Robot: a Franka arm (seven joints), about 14 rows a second.
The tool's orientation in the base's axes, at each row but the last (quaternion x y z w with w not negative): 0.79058 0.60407 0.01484 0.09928; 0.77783 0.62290 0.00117 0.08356; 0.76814 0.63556 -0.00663 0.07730; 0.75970 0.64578 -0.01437 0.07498
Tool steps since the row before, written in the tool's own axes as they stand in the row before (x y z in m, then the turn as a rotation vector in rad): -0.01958 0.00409 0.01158 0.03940 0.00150 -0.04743; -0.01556 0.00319 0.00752 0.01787 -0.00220 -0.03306; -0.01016 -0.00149 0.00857 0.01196 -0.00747 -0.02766; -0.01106 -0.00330 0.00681 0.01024 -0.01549 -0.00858
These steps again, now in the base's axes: 0.00027 -0.02139 -0.00874 0.00525 0.04397 0.04294; 0.00040 -0.01672 -0.00540 -0.00163 0.02203 0.03048; -0.00265 -0.01073 -0.00753 -0.00744 0.01653 0.02521; -0.00456 -0.01122 -0.00573 -0.01418 0.01356 0.00579
